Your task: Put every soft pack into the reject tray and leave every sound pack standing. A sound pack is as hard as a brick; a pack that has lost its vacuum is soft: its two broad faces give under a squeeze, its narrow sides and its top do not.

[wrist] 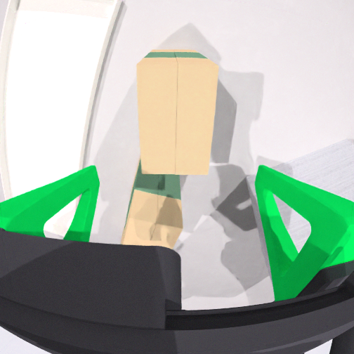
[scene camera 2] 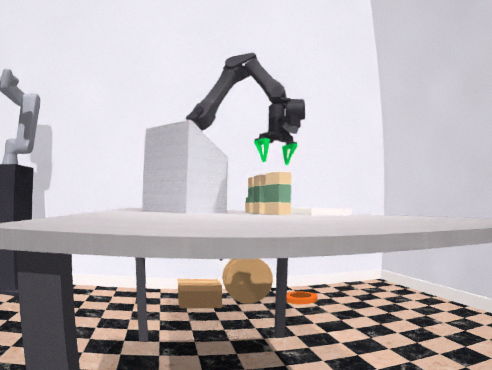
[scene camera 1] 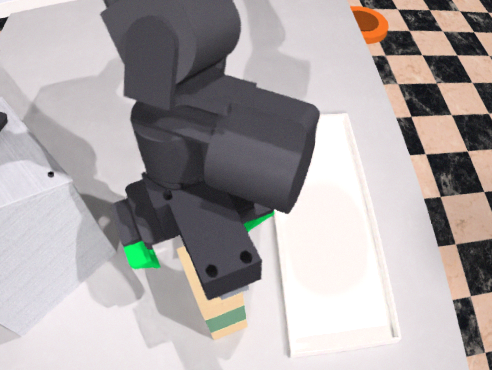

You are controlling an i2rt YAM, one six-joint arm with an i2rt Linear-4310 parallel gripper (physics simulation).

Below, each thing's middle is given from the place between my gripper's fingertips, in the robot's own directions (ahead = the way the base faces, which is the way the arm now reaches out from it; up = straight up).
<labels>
My hand is 16 cm above the white reject tray (scene camera 1: 337,293), 15 cm short of it and 13 cm to the right of it.
</labels>
